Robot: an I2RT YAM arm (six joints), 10 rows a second.
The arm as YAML. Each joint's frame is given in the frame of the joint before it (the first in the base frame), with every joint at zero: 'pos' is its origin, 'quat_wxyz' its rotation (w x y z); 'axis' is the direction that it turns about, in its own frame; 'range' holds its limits. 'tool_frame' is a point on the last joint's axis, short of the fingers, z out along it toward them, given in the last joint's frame.
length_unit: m
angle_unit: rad
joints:
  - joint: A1
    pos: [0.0, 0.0, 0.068]
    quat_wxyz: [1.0, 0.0, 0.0, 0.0]
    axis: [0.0, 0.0, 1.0]
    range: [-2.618, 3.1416]
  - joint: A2
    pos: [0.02, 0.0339, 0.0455]
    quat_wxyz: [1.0, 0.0, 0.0, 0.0]
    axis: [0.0, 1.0, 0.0]
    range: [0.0, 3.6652]
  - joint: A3
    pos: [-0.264, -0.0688, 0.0]
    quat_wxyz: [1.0, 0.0, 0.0, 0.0]
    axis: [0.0, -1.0, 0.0]
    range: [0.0, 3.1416]
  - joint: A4
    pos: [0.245, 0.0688, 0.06]
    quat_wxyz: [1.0, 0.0, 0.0, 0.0]
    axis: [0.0, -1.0, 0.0]
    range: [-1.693, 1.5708]
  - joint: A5
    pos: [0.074, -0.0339, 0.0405]
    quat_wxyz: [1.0, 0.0, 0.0, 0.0]
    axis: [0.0, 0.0, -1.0]
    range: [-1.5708, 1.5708]
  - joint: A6
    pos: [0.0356, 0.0, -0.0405]
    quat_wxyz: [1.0, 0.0, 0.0, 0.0]
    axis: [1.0, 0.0, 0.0]
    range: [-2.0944, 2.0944]
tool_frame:
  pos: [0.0, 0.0, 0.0]
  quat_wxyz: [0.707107, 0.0, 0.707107, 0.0]
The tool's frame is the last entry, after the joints.
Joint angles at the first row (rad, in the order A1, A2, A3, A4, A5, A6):
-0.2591, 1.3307, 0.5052, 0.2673, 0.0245, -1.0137
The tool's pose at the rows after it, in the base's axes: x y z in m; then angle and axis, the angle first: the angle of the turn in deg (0 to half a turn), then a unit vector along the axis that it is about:
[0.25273, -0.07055, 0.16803, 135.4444, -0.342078, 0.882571, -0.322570]
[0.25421, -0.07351, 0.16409, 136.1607, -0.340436, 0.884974, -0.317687]
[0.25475, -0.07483, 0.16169, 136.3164, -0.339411, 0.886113, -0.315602]
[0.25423, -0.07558, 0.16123, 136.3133, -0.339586, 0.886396, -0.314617]
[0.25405, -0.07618, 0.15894, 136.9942, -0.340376, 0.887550, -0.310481]
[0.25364, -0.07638, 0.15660, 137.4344, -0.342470, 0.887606, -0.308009]
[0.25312, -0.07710, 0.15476, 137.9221, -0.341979, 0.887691, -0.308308]
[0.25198, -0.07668, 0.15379, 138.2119, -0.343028, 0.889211, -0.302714]
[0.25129, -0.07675, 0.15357, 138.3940, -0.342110, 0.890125, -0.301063]
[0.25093, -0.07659, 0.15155, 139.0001, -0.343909, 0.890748, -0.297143]
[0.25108, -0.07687, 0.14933, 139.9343, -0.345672, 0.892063, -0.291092]
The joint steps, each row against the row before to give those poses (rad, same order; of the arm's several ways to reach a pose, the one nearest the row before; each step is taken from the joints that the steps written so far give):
-0.0099, 0.0231, -0.0025, 0.0199, -0.0006, -0.0080
-0.0100, 0.0225, 0.0044, 0.0025, -0.0054, -0.0018
-0.0047, 0.0117, -0.0008, 0.0078, -0.0039, 0.0003
-0.0039, 0.0002, -0.0016, 0.0006, -0.0046, -0.0015
-0.0025, 0.0073, 0.0006, -0.0076, -0.0008, -0.0027
-0.0014, 0.0062, -0.0029, 0.0001, -0.0015, -0.0045
-0.0027, 0.0049, -0.0027, 0.0016, 0.0036, -0.0035
-0.0004, -0.0023, -0.0017, -0.0116, -0.0051, 0.0013
-0.0010, -0.0022, -0.0008, -0.0059, -0.0001, 0.0015
0.0002, 0.0050, -0.0005, -0.0075, 0.0000, -0.0028
-0.0009, 0.0086, 0.0044, -0.0159, 0.0000, -0.0032

